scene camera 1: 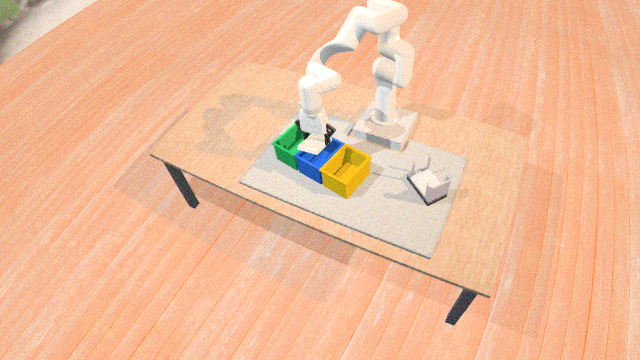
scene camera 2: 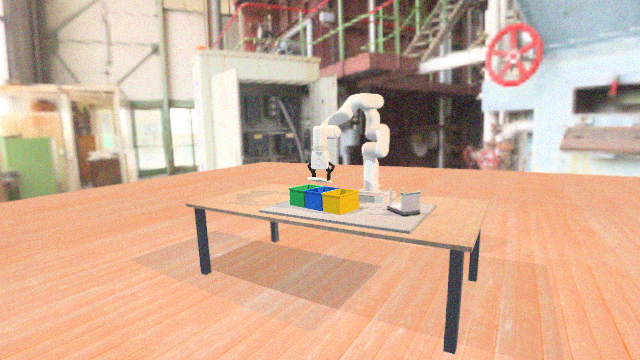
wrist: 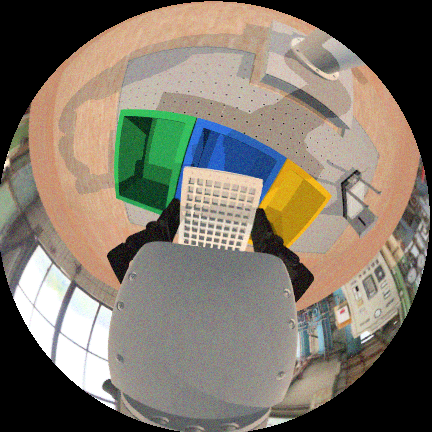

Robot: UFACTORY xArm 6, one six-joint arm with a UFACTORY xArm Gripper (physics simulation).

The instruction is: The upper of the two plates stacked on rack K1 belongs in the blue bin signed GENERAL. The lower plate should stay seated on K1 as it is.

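Frame: origin at the arm's base, x ahead, y right, z down, level; metres.
Seen in the pictures: gripper, fingertip midpoint: [scene camera 1: 317, 140] [scene camera 2: 321, 180] [wrist: 216, 213]; arm's base, origin of the base link: [scene camera 1: 384, 117] [scene camera 2: 370, 191].
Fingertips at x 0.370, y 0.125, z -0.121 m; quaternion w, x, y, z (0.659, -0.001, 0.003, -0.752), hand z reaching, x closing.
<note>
Offsets run from my fingertips to a thing's top centre. Level surfaces: height alone.
My gripper [scene camera 1: 315, 139] [scene camera 2: 321, 177] [wrist: 216, 213] is shut on a pale plate @[dx +0.017, dy -0.002, dz -0.029 m] [scene camera 1: 311, 145] [scene camera 2: 318, 179] [wrist: 222, 175] with a grid of square holes, its black fingers at the two sides. The plate looks about level and hangs above the bins, over the blue bin @[dx -0.005, dy -0.003, dz +0.054 m] [scene camera 1: 310, 167] [scene camera 2: 314, 200] [wrist: 250, 155], which it partly hides in the wrist view. No sign text is readable. Rack K1 @[dx -0.097, dy -0.443, dz +0.034 m] [scene camera 1: 439, 190] [scene camera 2: 411, 201] [wrist: 361, 222] stands apart at the right. The white lower plate @[dx -0.092, dy -0.448, dz +0.114 m] [scene camera 1: 428, 182] [wrist: 356, 200] lies in it and looks seated.
The green bin [scene camera 1: 287, 156] [scene camera 2: 297, 196] [wrist: 165, 135] and the yellow bin [scene camera 1: 337, 182] [scene camera 2: 340, 203] [wrist: 300, 200] adjoin the blue bin on either side. The robot's base [scene camera 1: 377, 135] stands behind, between the bins and the rack. A grey perforated mat @[dz +0.153 m] [scene camera 1: 400, 220] [wrist: 210, 75] lies under the bins and rack.
</note>
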